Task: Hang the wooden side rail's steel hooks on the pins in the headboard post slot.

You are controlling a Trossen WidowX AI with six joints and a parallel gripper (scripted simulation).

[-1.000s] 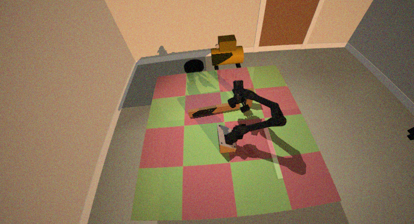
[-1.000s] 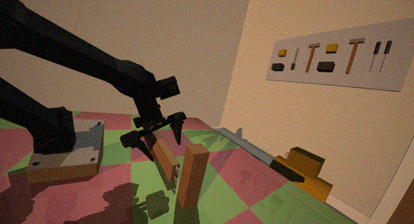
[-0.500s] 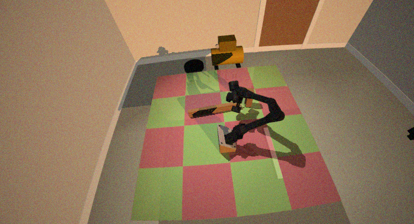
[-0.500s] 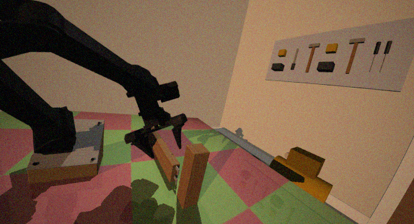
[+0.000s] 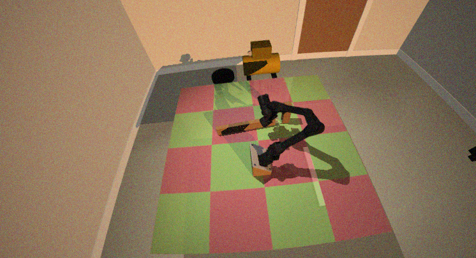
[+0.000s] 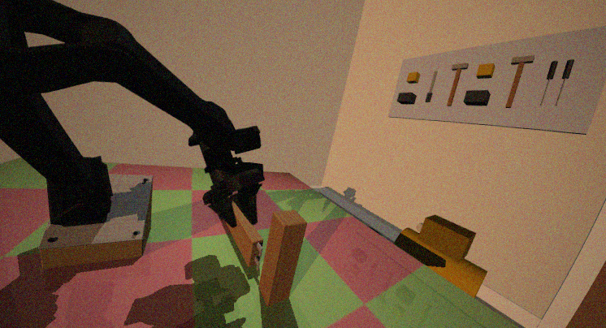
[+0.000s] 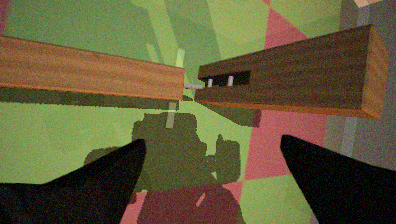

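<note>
Now: the headboard post 5 cm ahead of my gripper tip, 8 cm to the right of it and 4 cm below it.
</note>
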